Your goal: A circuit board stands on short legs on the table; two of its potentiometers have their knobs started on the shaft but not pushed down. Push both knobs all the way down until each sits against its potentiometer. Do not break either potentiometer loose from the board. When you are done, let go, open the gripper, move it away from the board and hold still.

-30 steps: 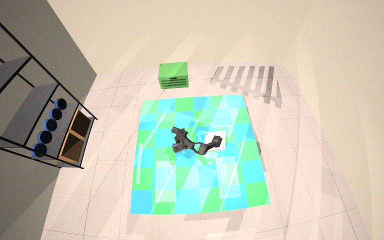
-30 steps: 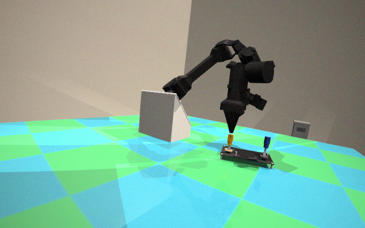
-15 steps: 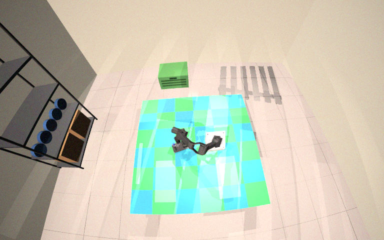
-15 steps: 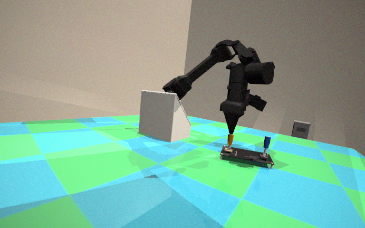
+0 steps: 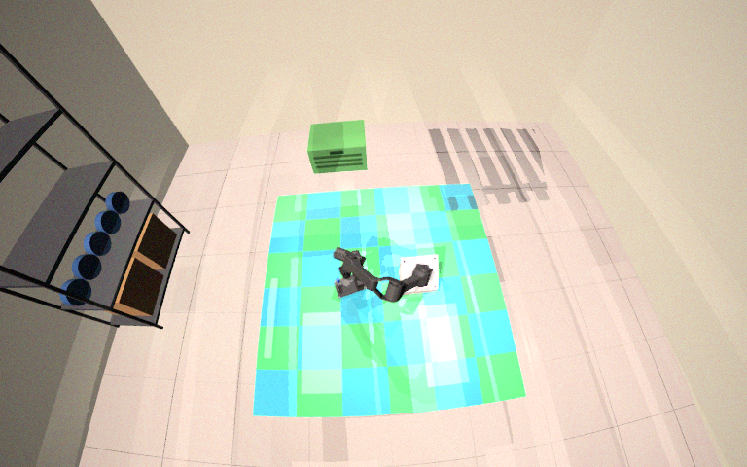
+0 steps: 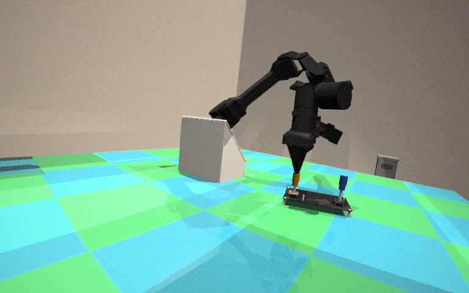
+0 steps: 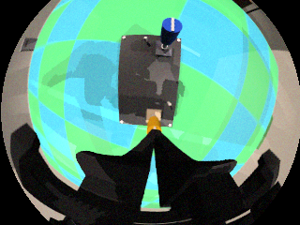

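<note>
The orange knob lies 10 mm below my gripper tip. Round my gripper tip: blue knob: 100 mm ahead, 40 mm to the left.
</note>
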